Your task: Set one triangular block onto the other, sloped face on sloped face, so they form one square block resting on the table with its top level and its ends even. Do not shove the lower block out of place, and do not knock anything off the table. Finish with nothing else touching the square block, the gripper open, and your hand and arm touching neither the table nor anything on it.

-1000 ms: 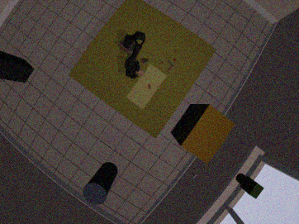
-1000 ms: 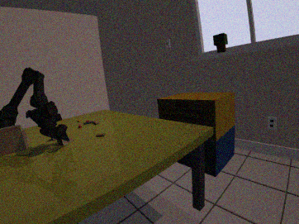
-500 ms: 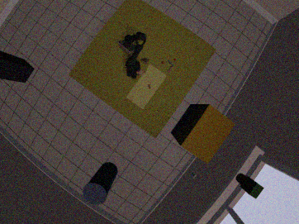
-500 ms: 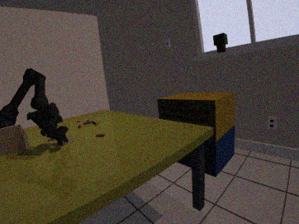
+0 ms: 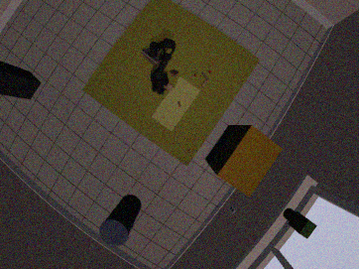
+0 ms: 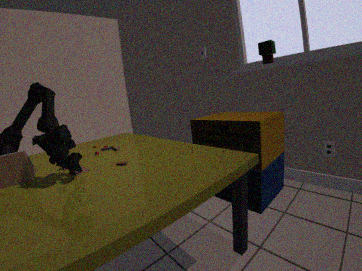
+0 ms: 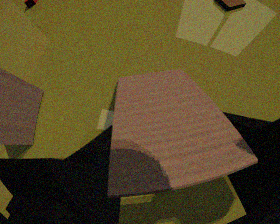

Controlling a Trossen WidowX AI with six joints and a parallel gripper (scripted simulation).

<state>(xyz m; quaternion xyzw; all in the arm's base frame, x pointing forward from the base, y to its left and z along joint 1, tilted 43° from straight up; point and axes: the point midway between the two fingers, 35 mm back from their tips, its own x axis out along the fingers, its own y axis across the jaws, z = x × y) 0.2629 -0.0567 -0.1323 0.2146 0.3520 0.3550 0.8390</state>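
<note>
Now: gripper tip 19 cm short of the brown piece, 6 cm to the left of it and 1 cm above it.
</note>
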